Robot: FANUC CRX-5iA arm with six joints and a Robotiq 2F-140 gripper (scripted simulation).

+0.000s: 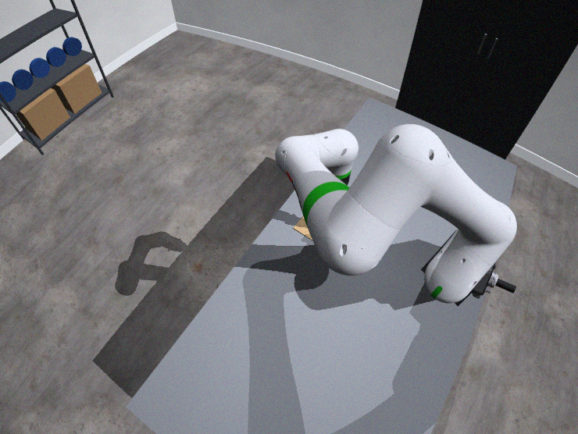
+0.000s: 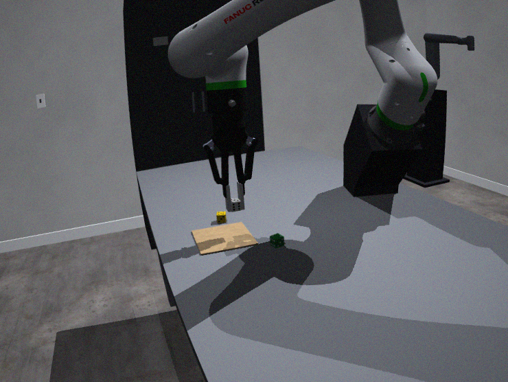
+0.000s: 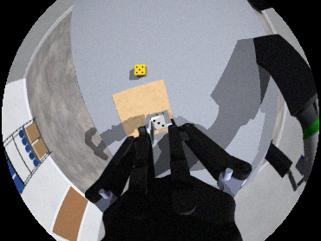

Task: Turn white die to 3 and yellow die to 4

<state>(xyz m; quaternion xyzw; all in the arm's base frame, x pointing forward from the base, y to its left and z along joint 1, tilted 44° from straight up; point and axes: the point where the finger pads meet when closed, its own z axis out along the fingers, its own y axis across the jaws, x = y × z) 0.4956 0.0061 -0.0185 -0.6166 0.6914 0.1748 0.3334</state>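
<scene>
My gripper is now 40 mm short of the tan mat and 100 mm above it. Also, from my hand: white die (20 mm below); then green die (70 mm behind, 90 mm to the left, 90 mm below); then yellow die (20 mm ahead, 110 mm to the right, 90 mm below).
</scene>
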